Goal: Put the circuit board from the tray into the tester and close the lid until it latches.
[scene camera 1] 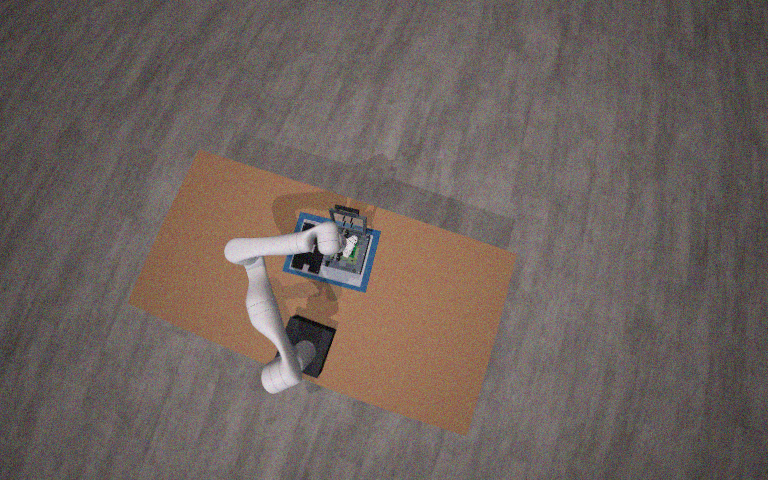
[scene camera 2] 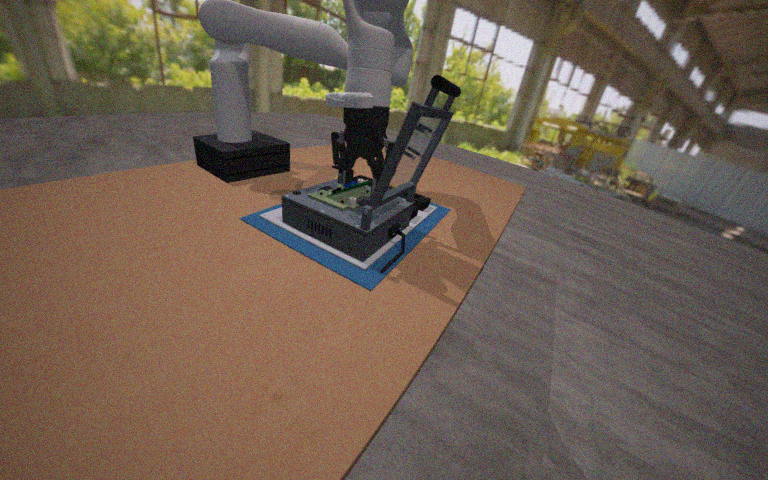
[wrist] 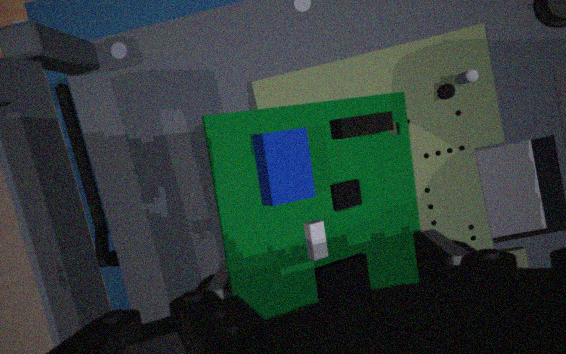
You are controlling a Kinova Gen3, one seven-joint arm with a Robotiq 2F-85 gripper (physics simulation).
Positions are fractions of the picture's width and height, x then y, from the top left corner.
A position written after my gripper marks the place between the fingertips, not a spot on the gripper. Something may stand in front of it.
My gripper (scene camera 2: 0.47,0.40) grips a green circuit board (wrist: 0.56,0.57). Also in view: a clear lid (scene camera 2: 0.55,0.26) and a tester bed (wrist: 0.80,0.29).
The clear lid is seen too in scene camera 1 (scene camera 1: 0.46,0.47) and in the wrist view (wrist: 0.11,0.82). My gripper also shows in the wrist view (wrist: 0.59,0.77).
